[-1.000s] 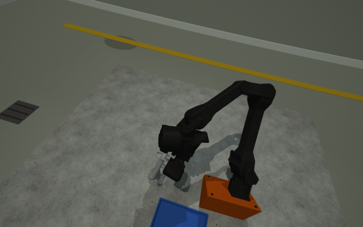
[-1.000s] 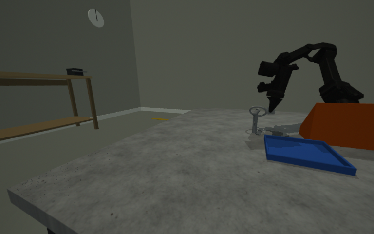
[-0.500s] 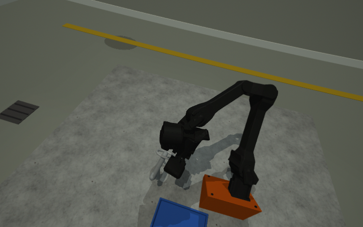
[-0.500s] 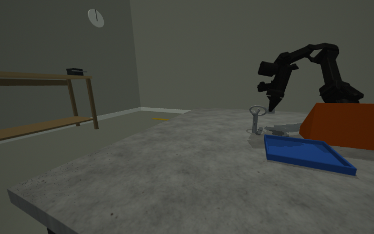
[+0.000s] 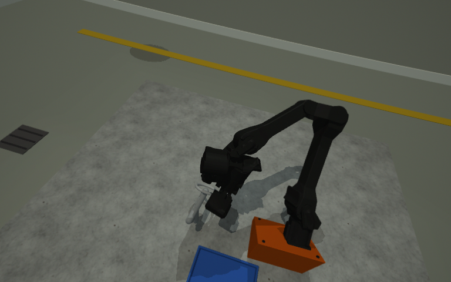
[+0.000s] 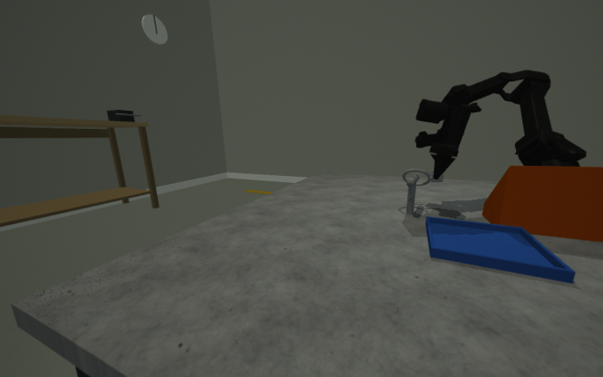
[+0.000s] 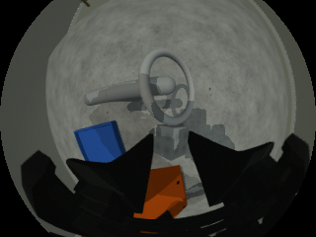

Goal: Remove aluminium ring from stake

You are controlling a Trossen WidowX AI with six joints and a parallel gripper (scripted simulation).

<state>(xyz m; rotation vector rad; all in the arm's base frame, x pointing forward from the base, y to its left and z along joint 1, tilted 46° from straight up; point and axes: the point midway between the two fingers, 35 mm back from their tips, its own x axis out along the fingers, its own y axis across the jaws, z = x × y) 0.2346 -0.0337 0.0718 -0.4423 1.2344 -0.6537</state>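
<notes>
The blue tray is 60 mm behind my gripper tip, 230 mm to the left of it and 90 mm below it. Also, from my gripper tip: aluminium ring: 40 mm ahead, 20 mm to the right.
</notes>
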